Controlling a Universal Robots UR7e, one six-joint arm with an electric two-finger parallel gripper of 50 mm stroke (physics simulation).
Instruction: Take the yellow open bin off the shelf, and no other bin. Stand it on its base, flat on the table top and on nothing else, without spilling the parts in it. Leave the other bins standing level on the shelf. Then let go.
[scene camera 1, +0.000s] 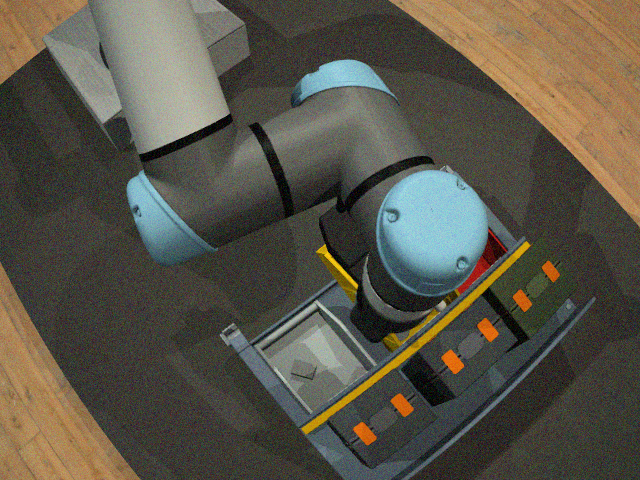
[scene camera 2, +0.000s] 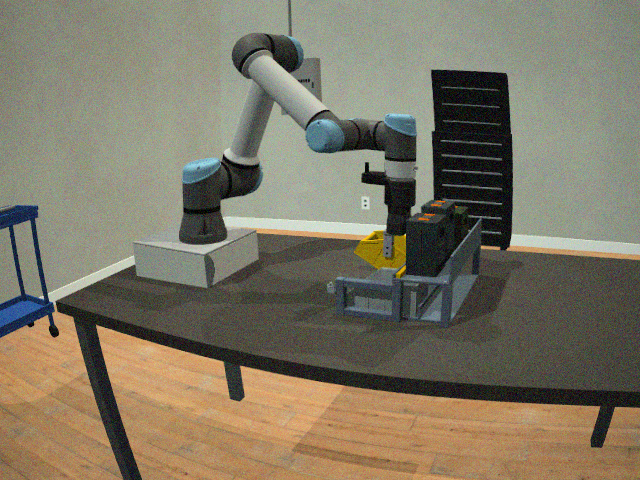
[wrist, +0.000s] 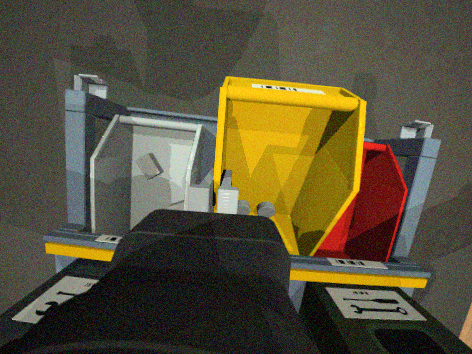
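Where they show: gripper, fingertip midpoint: (scene camera 2: 388, 255) (wrist: 221, 181); arm's base, origin of the base link: (scene camera 2: 202, 237).
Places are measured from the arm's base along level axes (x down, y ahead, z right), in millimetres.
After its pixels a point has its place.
Observation:
The yellow open bin (scene camera 1: 337, 267) {x -36, y 524, z 7 mm} (scene camera 2: 373, 252) {x -6, y 535, z 6 mm} (wrist: 280, 127) {x 15, y 518, z -48 mm} hangs above the shelf (scene camera 1: 258, 360) {x 15, y 544, z 145 mm} (scene camera 2: 340, 299) {x 62, y 515, z 159 mm} (wrist: 76, 165) {x 15, y 574, z 149 mm}, tilted, its front lip raised and its rear low. My gripper (scene camera 2: 387, 252) {x 0, y 572, z 3 mm} (wrist: 221, 181) {x 0, y 572, z 3 mm} is shut on its side wall, the one beside the grey bin. Two grey round parts (wrist: 244, 207) {x 61, y 616, z -27 mm} (wrist: 265, 209) {x 62, y 616, z -55 mm} lie low in the yellow bin near the fingers. In the scene camera 1 view my wrist hides the fingers and much of the bin. The grey bin (scene camera 1: 330, 348) {x 91, y 576, z 58 mm} (wrist: 160, 192) {x 91, y 615, z 92 mm} and the red bin (scene camera 1: 479, 271) {x 91, y 631, z -176 mm} (wrist: 375, 200) {x 55, y 589, z -196 mm} stand on the shelf at either side.
Dark cases with orange latches (scene camera 1: 382, 417) {x -124, y 692, z 90 mm} (scene camera 1: 470, 345) {x -134, y 695, z -21 mm} (scene camera 2: 428, 242) {x -78, y 710, z 133 mm} and a green one (scene camera 1: 537, 284) {x -99, y 702, z -141 mm} stand behind the shelf's yellow-edged rail (scene camera 1: 413, 343) {x -12, y 649, z -7 mm} (wrist: 360, 277) {x -12, y 652, z -141 mm}. The dark table top (scene camera 1: 248, 289) {x 100, y 439, z 92 mm} (scene camera 2: 289, 320) {x 100, y 422, z 232 mm} extends before the shelf towards the robot's base block (scene camera 2: 170, 263) {x 43, y -21, z 139 mm}.

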